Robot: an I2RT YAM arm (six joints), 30 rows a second.
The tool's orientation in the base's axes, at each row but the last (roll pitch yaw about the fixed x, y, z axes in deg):
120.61, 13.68, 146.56
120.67, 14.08, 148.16
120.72, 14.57, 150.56
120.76, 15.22, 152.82
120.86, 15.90, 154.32
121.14, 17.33, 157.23
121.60, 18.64, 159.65
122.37, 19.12, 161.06
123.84, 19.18, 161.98
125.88, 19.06, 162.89
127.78, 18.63, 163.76
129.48, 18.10, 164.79
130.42, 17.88, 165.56
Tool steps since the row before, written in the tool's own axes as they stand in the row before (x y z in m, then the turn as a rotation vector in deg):
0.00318, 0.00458, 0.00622, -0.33, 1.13, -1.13
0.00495, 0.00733, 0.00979, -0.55, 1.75, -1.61
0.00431, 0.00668, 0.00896, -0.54, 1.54, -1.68
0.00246, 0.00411, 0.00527, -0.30, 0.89, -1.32
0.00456, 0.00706, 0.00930, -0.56, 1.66, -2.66
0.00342, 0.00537, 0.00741, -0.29, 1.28, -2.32
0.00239, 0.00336, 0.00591, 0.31, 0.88, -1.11
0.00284, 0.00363, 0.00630, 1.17, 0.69, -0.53
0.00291, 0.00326, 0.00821, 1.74, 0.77, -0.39
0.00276, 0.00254, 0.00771, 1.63, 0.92, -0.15
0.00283, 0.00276, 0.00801, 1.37, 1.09, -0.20
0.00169, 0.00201, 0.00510, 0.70, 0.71, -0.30
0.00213, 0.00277, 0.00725, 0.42, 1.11, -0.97
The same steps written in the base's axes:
0.00150, 0.00822, 0.00000, -0.26, -0.31, 1.58
0.00207, 0.01303, 0.00007, -0.29, -0.40, 2.39
0.00158, 0.01187, 0.00004, -0.35, -0.56, 2.25
0.00072, 0.00708, 0.00016, -0.39, -0.56, 1.47
0.00076, 0.01251, -0.00001, -0.82, -1.19, 2.84
0.00031, 0.00976, -0.00029, -0.89, -1.06, 2.28
0.00031, 0.00713, -0.00099, -0.84, -0.20, 1.16
-0.00009, 0.00771, -0.00122, -1.34, 0.38, 0.44
0.00064, 0.00887, -0.00272, -1.80, 0.70, 0.24
0.00055, 0.00792, -0.00323, -1.61, 0.93, 0.26
0.00050, 0.00821, -0.00349, -1.41, 0.94, 0.49
0.00032, 0.00532, -0.00213, -0.81, 0.45, 0.48
0.00063, 0.00739, -0.00312, -0.83, 0.19, 1.27

